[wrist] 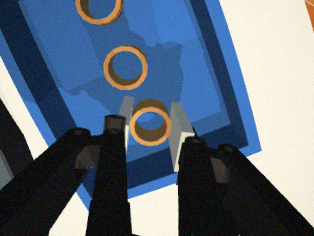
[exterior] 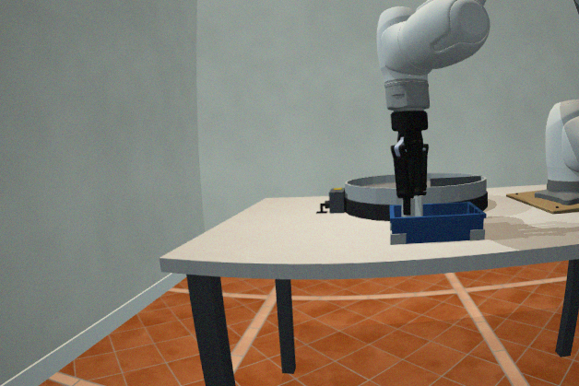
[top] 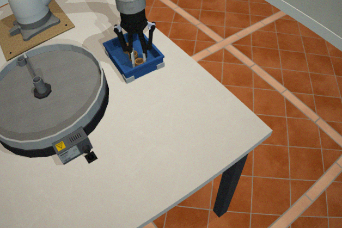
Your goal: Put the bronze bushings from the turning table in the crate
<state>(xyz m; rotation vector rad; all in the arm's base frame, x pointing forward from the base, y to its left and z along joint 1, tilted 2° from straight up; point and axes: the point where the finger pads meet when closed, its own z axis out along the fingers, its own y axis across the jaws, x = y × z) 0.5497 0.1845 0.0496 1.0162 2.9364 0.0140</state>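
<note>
My gripper is now 5 cm past the crate, 2 cm above it and 1 cm to the right of it.
</note>
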